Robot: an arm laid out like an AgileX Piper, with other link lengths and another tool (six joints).
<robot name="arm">
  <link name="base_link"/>
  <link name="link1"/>
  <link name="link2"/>
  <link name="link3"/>
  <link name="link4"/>
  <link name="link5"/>
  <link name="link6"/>
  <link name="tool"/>
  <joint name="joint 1" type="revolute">
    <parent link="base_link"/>
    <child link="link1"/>
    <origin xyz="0 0 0.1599" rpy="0 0 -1.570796"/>
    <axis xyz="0 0 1"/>
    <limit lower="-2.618" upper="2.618"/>
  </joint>
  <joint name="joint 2" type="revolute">
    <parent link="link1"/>
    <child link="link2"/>
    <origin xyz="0 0 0" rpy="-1.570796 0 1.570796"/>
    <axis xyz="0 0 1"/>
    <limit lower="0" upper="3.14"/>
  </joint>
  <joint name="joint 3" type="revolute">
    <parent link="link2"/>
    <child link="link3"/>
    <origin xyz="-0.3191 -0.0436 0" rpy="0 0 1.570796"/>
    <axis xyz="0 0 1"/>
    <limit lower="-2.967" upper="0"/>
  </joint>
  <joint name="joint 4" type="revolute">
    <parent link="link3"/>
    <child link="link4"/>
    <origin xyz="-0.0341 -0.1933 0" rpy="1.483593 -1.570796 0"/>
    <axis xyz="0 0 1"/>
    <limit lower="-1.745" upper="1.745"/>
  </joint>
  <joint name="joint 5" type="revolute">
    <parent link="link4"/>
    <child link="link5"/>
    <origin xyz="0 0 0" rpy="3.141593 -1.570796 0"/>
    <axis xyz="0 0 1"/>
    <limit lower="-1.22" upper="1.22"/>
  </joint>
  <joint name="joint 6" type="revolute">
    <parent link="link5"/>
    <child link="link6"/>
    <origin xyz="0.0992 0 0" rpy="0 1.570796 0"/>
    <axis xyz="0 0 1"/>
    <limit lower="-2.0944" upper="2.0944"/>
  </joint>
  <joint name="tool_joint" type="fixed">
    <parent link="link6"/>
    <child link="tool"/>
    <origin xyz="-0.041 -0.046 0.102" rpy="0 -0.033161 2.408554"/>
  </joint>
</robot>
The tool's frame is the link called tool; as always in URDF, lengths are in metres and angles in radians.
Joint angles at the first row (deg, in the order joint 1, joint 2, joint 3, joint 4, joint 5, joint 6):
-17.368 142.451 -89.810 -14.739 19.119 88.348
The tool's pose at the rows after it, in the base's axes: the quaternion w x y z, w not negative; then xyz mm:
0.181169, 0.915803, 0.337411, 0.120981, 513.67, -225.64, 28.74
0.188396, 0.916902, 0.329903, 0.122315, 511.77, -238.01, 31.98
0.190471, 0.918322, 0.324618, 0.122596, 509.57, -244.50, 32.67
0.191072, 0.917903, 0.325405, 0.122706, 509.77, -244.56, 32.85
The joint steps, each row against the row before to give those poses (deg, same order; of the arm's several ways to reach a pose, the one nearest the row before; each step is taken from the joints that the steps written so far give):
-1.218 0.653 -1.043 -3.382 -0.592 0.179
-1.237 0.000 -0.489 -0.820 -0.206 0.345
-0.709 0.000 -0.055 -0.148 -0.173 0.078
-0.004 -0.001 0.002 -0.114 -0.052 -0.002

